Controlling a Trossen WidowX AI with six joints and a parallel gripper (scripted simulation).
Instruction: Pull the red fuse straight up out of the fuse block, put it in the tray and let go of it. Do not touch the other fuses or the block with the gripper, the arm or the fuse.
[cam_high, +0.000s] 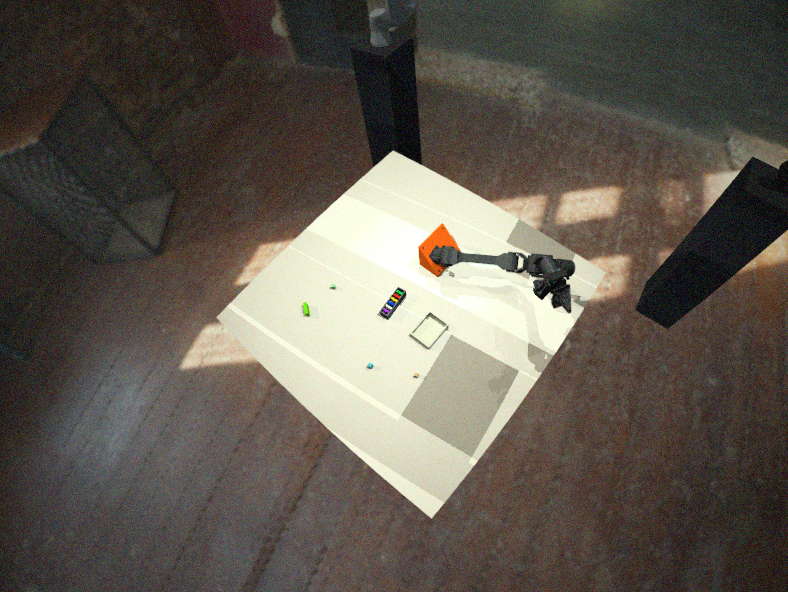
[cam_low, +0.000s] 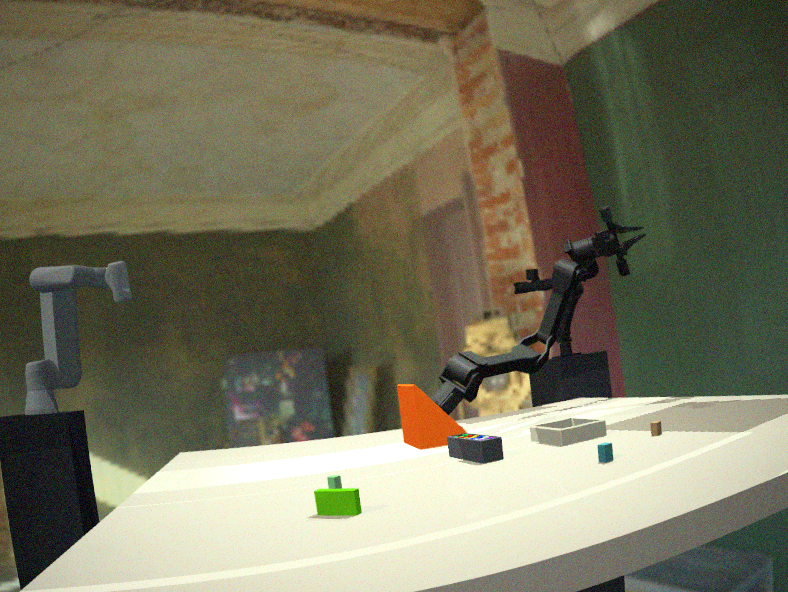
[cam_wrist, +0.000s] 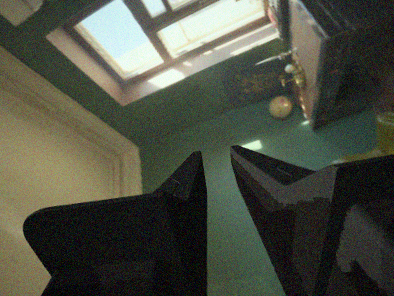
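Right now the red fuse is 11 cm ahead of my gripper tip, 64 cm to the right of it and 42 cm below it. Also, from my gripper tip: green fuse: 9 cm ahead, 64 cm to the right, 42 cm below; brown cube: 34 cm ahead, 37 cm to the right, 43 cm below; tray: 15 cm ahead, 44 cm to the right, 44 cm below.
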